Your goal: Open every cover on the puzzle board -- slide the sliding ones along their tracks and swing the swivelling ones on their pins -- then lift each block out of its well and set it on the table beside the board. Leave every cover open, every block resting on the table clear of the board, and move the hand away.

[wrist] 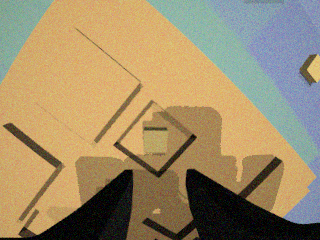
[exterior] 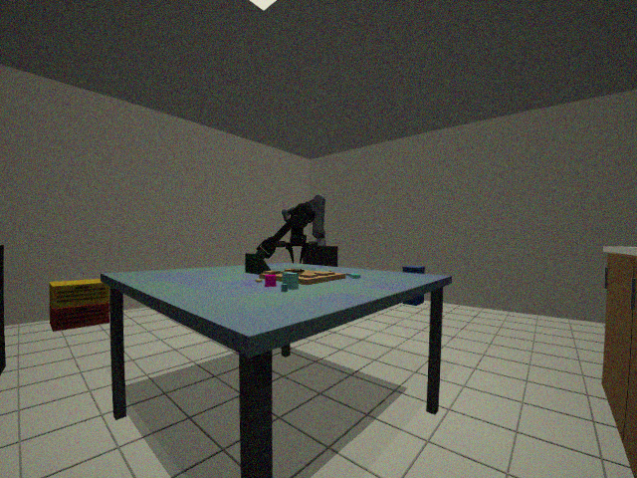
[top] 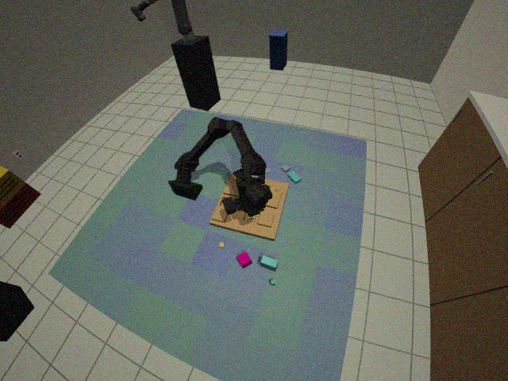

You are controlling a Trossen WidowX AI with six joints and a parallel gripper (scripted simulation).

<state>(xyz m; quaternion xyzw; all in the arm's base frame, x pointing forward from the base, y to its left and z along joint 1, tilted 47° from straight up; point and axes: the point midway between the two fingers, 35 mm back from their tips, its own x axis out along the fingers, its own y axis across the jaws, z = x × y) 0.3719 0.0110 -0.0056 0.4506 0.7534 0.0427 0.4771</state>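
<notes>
The tan puzzle board lies 4 cm behind my gripper tip, 5 cm to the left of it and 6 cm below it. Round my gripper tip: cyan block 17 cm ahead, 15 cm to the right, 5 cm below; then oblong orange block 18 cm behind, 21 cm to the left, 7 cm below; then magenta block 7 cm ahead, 18 cm to the right, 6 cm below.
</notes>
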